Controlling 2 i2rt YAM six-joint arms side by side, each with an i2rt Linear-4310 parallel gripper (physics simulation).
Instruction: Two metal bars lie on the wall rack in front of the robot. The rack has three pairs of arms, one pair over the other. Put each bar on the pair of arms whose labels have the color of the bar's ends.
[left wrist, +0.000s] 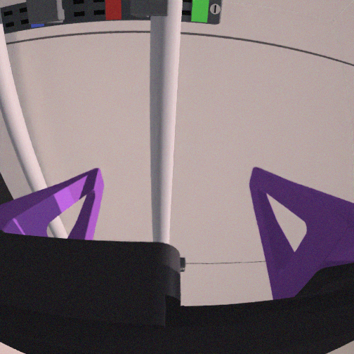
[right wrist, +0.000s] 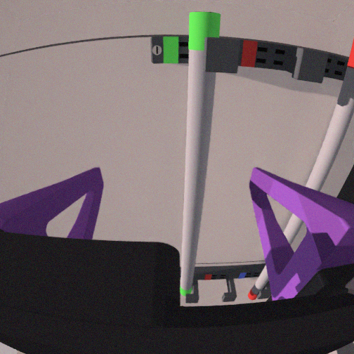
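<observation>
The green-ended bar (left wrist: 165, 125) (right wrist: 194, 150) lies beside the arm (left wrist: 149, 6) (right wrist: 222, 56) next to the green label (left wrist: 200, 10) (right wrist: 171, 50), and its far end is beside an arm of the other upright in the right wrist view. My left gripper (left wrist: 176, 175) and right gripper (right wrist: 177, 170) are open, their fingers apart on either side of this bar without touching it. The red-ended bar (left wrist: 15, 115) (right wrist: 327, 145) lies farther to the side; its far red end (right wrist: 252, 295) is near the outermost arm, past the blue label (right wrist: 242, 275).
The middle arm (left wrist: 44, 10) (right wrist: 309, 65) of the rack stands between the two bars, beyond the red label (left wrist: 113, 10) (right wrist: 249, 53). The other upright's middle arm (right wrist: 229, 291) also shows. The rack's uprights are dark grey with slots, against a pale wall.
</observation>
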